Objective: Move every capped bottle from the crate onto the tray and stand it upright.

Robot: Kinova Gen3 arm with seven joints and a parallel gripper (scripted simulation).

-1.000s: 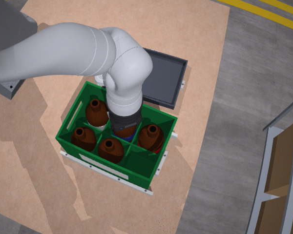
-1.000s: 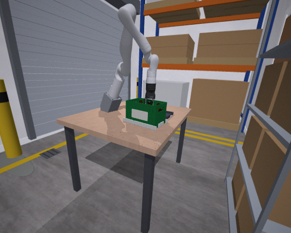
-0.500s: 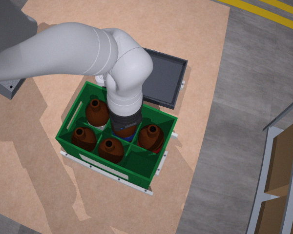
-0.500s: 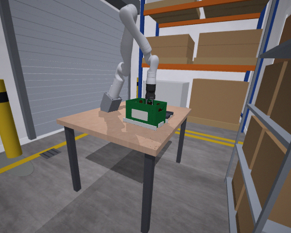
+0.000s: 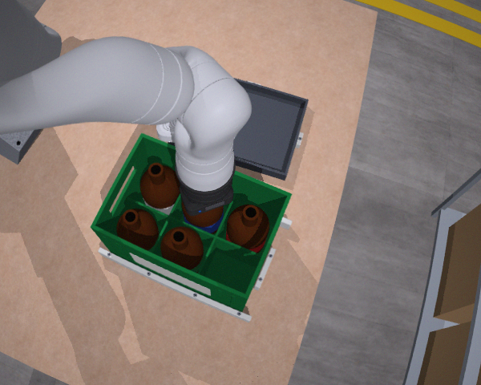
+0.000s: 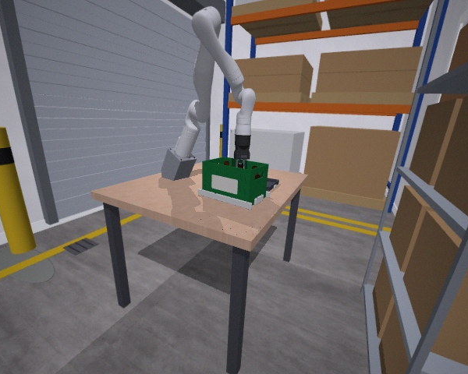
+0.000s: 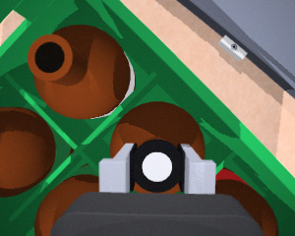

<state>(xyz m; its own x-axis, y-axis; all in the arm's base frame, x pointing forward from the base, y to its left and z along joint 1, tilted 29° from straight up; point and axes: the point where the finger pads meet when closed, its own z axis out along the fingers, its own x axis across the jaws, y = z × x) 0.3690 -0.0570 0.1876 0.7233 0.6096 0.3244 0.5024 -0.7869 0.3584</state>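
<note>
The capped bottle lies 60 mm below my hand. From my hand the other things lie so: dark grey tray (230 mm to the left, 130 mm below, 20 mm ahead); then green crate (60 mm below, 40 mm to the right, 10 mm behind).
</note>
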